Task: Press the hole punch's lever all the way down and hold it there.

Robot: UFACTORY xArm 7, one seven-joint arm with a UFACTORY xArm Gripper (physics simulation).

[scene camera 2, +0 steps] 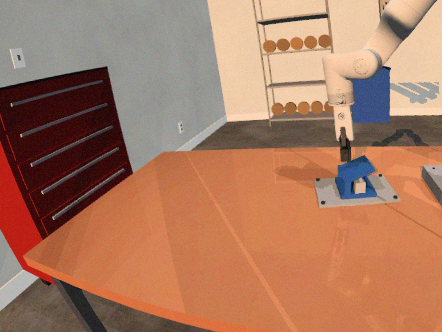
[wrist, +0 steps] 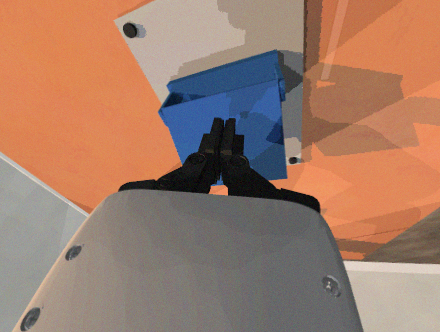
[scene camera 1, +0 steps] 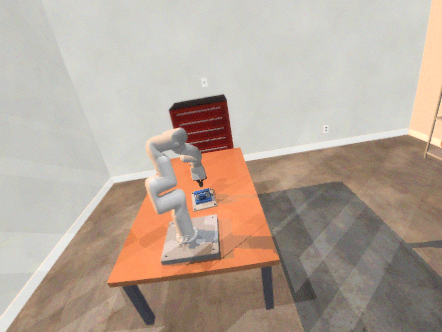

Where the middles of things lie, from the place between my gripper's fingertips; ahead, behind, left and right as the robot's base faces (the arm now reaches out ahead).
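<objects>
The blue lever [wrist: 257, 109] is 30 mm behind my hand and 30 mm below it, and going by their middles it's the nearest to my hand of the things named here. Then there's the light grey plate [scene camera 2: 327, 192], which sits 30 mm behind my hand as well, but 90 mm below it.
</objects>
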